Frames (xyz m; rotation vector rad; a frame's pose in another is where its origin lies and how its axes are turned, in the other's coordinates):
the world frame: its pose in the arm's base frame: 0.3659 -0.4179 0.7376 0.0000 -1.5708 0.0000
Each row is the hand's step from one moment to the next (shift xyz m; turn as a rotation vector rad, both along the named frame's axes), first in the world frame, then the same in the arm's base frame.
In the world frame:
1: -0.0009 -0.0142 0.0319 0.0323 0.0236 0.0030
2: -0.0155 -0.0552 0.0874 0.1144 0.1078 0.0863
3: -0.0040 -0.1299 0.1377 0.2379 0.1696 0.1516
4: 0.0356 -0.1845 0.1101 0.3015 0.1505 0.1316
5: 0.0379 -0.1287 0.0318 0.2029 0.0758 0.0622
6: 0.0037 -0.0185 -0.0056 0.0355 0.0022 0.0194
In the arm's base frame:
1: -0.0319 -0.0142 -0.0009 -0.0030 0.0236 0.0323
2: -0.0874 -0.0552 -0.0155 -0.0863 0.1078 0.1144
3: -0.1377 -0.1299 -0.0040 -0.1516 0.1696 0.2379
4: -0.1101 -0.1845 0.0356 -0.1316 0.1505 0.3015
5: -0.0318 -0.1287 0.0379 -0.0622 0.0758 0.2029
6: 0.0056 -0.0185 0.0037 -0.0194 0.0022 0.0355

